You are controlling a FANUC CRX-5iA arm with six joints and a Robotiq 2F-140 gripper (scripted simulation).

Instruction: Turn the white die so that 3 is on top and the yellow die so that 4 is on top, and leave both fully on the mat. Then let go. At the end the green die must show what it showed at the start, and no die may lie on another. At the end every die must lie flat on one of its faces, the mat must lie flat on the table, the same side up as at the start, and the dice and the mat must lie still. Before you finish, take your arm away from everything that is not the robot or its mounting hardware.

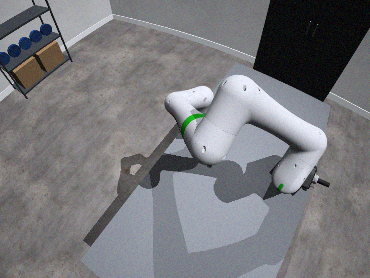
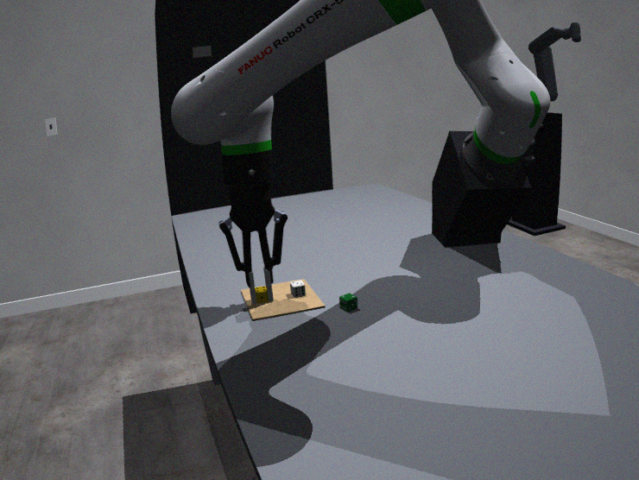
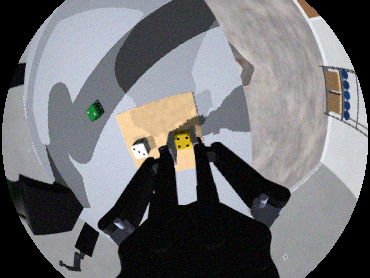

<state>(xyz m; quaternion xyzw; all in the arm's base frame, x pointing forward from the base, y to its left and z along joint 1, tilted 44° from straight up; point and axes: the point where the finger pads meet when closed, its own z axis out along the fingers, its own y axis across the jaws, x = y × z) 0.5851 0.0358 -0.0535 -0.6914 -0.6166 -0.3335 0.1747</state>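
Now: hand 2 cm above the yellow die. From my hand the other things lie so: white die 7 cm behind, 2 cm below; tan mat 4 cm below, 4 cm behind; green die 15 cm behind, 9 cm to the left, 3 cm below.
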